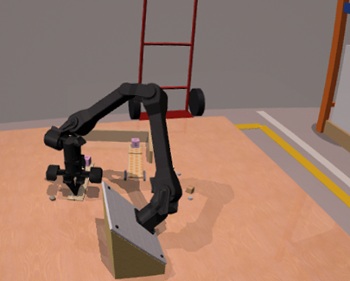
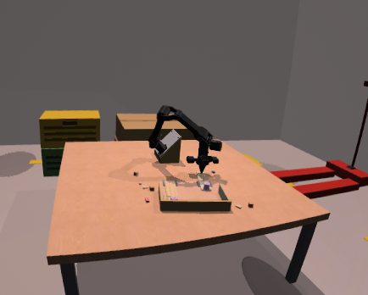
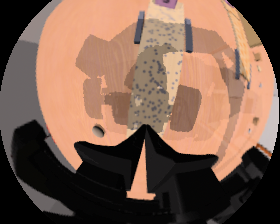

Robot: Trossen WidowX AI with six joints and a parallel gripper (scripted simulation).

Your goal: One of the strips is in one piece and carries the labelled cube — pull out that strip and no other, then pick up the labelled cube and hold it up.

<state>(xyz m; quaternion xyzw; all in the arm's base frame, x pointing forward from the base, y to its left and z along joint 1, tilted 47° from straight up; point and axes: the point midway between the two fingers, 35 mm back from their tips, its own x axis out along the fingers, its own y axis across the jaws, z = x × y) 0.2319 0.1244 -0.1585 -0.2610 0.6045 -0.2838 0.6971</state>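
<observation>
My gripper tip is 80 mm to the right of the grey pebble and 20 mm past it.
</observation>
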